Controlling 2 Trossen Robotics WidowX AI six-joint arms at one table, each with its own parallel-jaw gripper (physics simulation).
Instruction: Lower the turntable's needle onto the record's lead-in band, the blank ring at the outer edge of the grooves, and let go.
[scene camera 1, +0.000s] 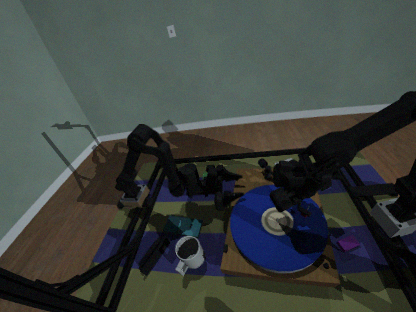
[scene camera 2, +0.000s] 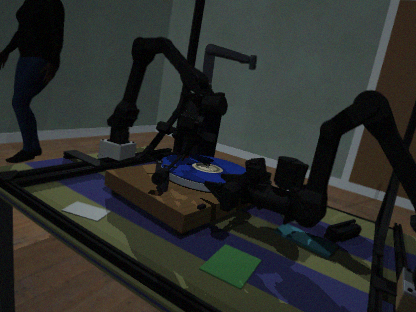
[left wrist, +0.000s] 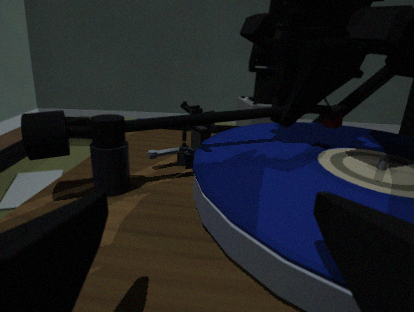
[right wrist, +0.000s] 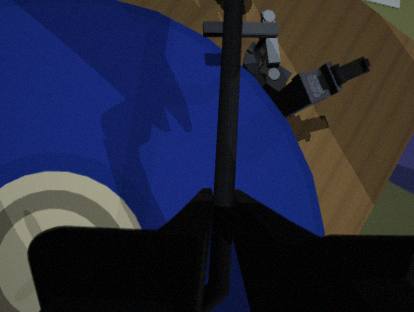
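Where they show: left gripper, fingertip midpoint: (scene camera 1: 243, 184) (scene camera 2: 213, 179) (left wrist: 213, 202); right gripper, fingertip midpoint: (scene camera 1: 292, 197) (scene camera 2: 179, 160) (left wrist: 278, 124) (right wrist: 220, 197); left arm's base, link origin: (scene camera 1: 132, 192); right arm's base, link origin: (scene camera 1: 400, 211) (scene camera 2: 118, 141) (left wrist: 266, 101).
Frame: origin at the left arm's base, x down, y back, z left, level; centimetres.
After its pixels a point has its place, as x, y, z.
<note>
The turntable (scene camera 1: 235, 265) {0.0, -48.1, -27.3} (scene camera 2: 145, 197) {1.1, -61.3, 12.5} (left wrist: 150, 240) {0.0, -54.4, 2.9} (right wrist: 350, 165) {0.0, -75.3, -0.6} carries a blue record (scene camera 1: 250, 245) {-2.8, -52.5, -22.3} (left wrist: 280, 175) {-2.8, -58.8, -5.4} (right wrist: 280, 175) {-2.8, -69.8, -4.1} with a cream label. The black tonearm (left wrist: 200, 119) {-5.4, -63.2, 0.5} (right wrist: 229, 110) {-6.0, -65.3, -3.3} reaches from its post over the record. My right gripper (left wrist: 278, 124) {-4.5, -67.0, -6.8} (right wrist: 220, 197) {-4.5, -67.0, -6.8} is shut on the tonearm, above the record. The red cartridge (left wrist: 332, 121) {-4.7, -68.6, -12.7} hangs beyond its fingers; the needle tip and any gap to the record cannot be made out. My left gripper (scene camera 1: 241, 186) {-5.0, -50.6, -0.5} (left wrist: 213, 202) {-5.0, -50.6, -0.5} is open and empty at the turntable's side near the record's edge.
A white mug (scene camera 1: 190, 252) {5.7, -31.9, -22.3}, a teal piece (scene camera 1: 182, 226) {5.7, -26.5, -12.4} (scene camera 2: 307, 240) {5.7, -25.6, -11.0} and a black object (scene camera 1: 155, 255) {3.7, -20.0, -25.3} (scene camera 2: 342, 230) {3.4, -18.9, -20.8} lie beside the turntable. A green square (scene camera 2: 231, 265) {6.2, -34.8, 13.2}, a white card (scene camera 2: 86, 210) {6.3, -71.7, 21.7} (left wrist: 32, 187) {6.3, -71.4, 21.8} and a magenta square (scene camera 1: 348, 243) {5.0, -84.2, -19.0} lie on the striped mat. The tonearm rest (left wrist: 200, 135) {-2.7, -67.8, 0.6} stands near the record's rim.
</note>
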